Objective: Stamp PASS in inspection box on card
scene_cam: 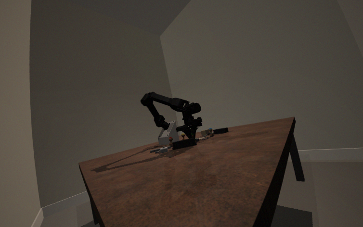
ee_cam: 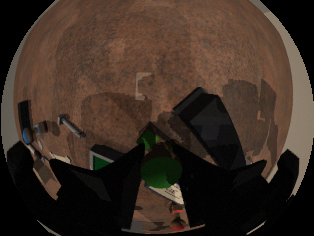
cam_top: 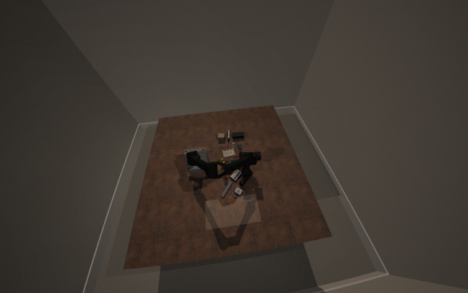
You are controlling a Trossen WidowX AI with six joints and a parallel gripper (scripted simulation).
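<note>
Now: the green ink pad 7 cm to the left of my gripper tip, 6 cm behind it and 2 cm below it. The rest, counted from my gripper tip: long black block 7 cm to the right, 1 cm below, 1 cm behind; then blue-and-white box 8 cm behind, 3 cm to the right, 1 cm below; then green-knobbed stamp right at my gripper tip.
</note>
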